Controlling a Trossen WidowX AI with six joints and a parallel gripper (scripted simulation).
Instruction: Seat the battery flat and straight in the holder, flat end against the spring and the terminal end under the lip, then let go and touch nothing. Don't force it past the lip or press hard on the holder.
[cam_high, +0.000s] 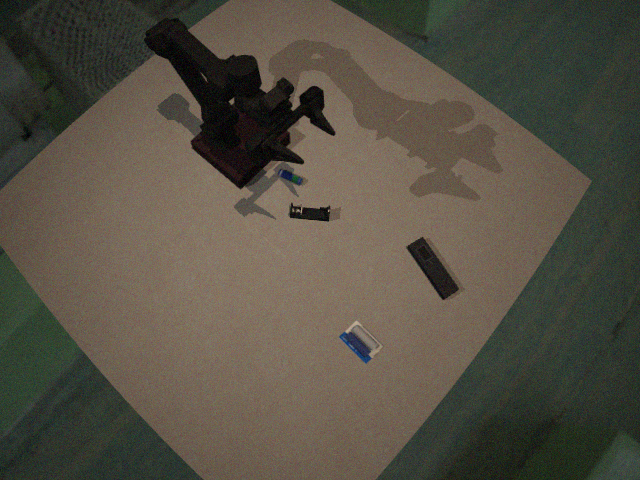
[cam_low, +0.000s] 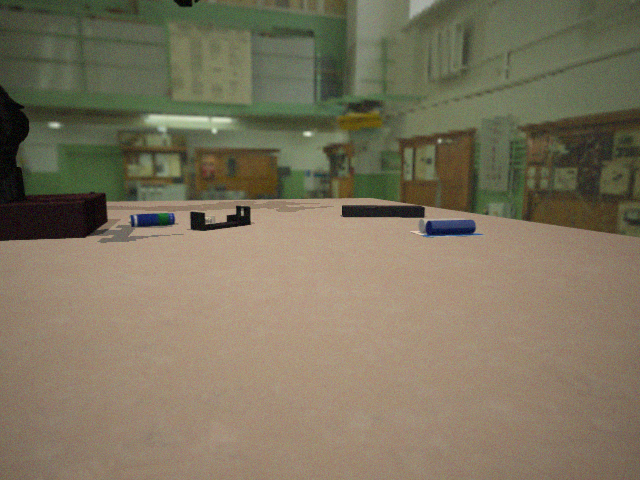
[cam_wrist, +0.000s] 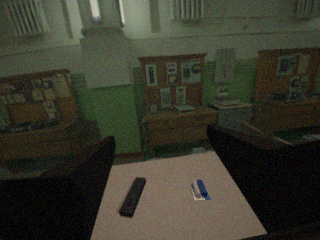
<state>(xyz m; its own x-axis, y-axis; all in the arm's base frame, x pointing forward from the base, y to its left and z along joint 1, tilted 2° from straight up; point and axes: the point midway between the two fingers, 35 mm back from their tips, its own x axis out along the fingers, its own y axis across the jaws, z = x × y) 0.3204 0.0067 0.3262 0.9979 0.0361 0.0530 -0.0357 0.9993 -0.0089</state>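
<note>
Right now my gripper tip is 37 cm above the battery, 15 cm past it and 5 cm to the right of it. Round my gripper tip: black remote-like bar: 37 cm below, 28 cm ahead, 13 cm to the left; then white card: 37 cm below, 27 cm ahead, 13 cm to the right.
</note>
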